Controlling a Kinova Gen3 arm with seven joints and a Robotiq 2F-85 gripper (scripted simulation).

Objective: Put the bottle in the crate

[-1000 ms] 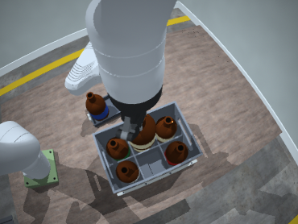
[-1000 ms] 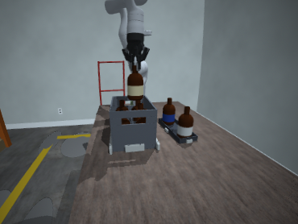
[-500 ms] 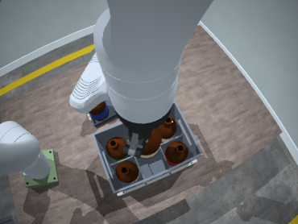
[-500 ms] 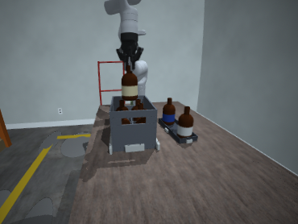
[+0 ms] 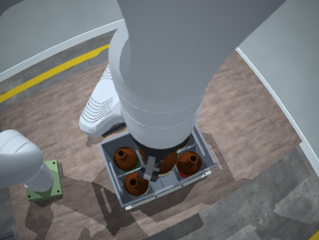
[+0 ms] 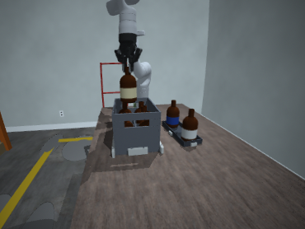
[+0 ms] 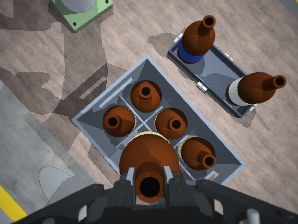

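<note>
Right now the cream-label bottle is 70 mm below my hand. From my hand the other things lie so: grey crate 250 mm below, 20 mm to the left, 10 mm ahead; blue-label bottle 270 mm to the left, 250 mm below, 50 mm behind; white-label bottle 260 mm to the left, 250 mm below, 130 mm ahead.
</note>
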